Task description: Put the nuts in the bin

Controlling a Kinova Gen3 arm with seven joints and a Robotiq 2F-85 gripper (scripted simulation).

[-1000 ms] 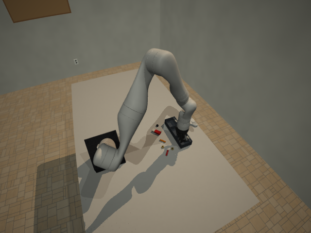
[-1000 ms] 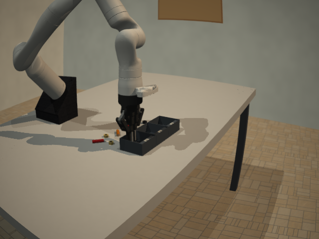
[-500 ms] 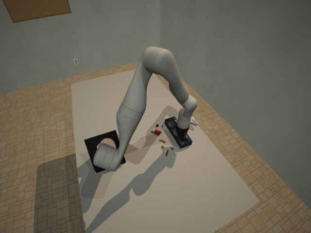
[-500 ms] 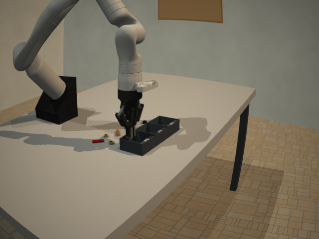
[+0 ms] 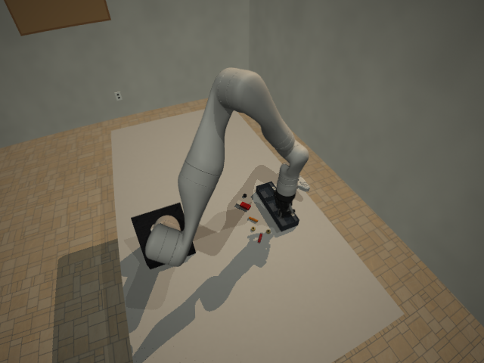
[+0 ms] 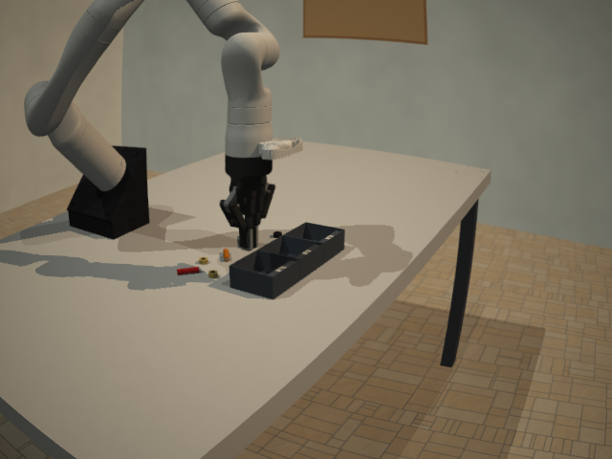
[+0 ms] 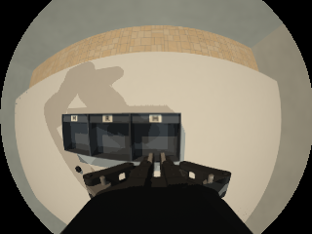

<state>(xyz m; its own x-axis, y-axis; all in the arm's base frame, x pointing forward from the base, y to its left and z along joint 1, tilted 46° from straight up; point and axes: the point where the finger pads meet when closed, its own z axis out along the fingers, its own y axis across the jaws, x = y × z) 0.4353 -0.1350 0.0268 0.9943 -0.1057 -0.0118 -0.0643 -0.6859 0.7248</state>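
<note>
My hand is 4 cm short of the black three-compartment bin row, 8 cm to the right of it and 6 cm above it. Also, from my hand: red cylinder (11 cm behind, 2 cm to the right, 7 cm below); then orange cylinder (9 cm behind, 7 cm to the left, 7 cm below); then red block (10 cm behind, 17 cm to the left, 7 cm below).
</note>
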